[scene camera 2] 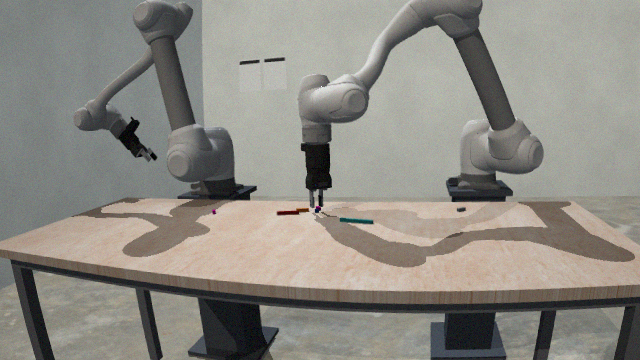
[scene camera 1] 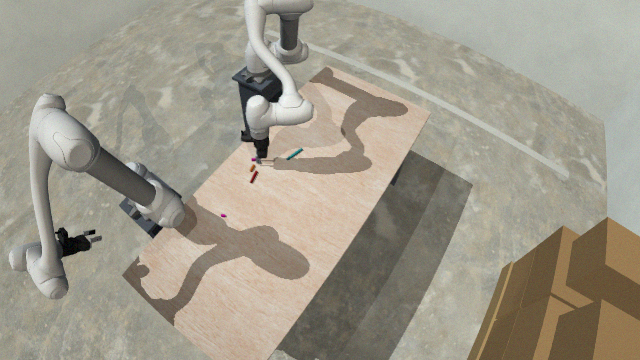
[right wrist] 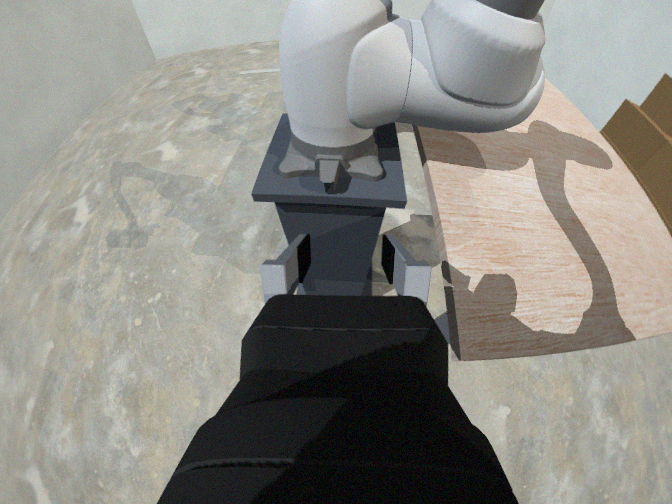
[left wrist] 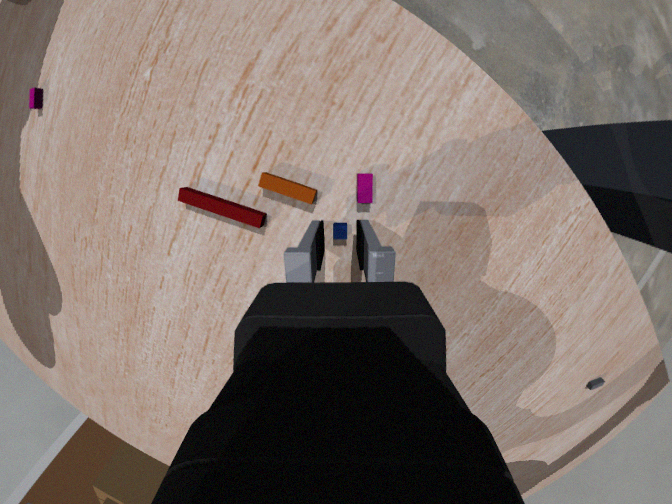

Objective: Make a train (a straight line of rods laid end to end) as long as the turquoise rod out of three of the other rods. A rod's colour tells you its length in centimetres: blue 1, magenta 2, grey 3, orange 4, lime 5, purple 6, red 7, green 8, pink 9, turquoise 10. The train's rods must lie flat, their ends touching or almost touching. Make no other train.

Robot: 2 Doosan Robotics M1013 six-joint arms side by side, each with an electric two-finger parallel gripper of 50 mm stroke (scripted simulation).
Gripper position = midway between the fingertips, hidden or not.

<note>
In view: the left gripper (scene camera 2: 316, 206), the right gripper (right wrist: 346, 249), a red rod (left wrist: 235, 211), an orange rod (left wrist: 277, 184) and an arm pedestal (left wrist: 616, 164).
The left gripper shows as well in the left wrist view (left wrist: 340, 235).
</note>
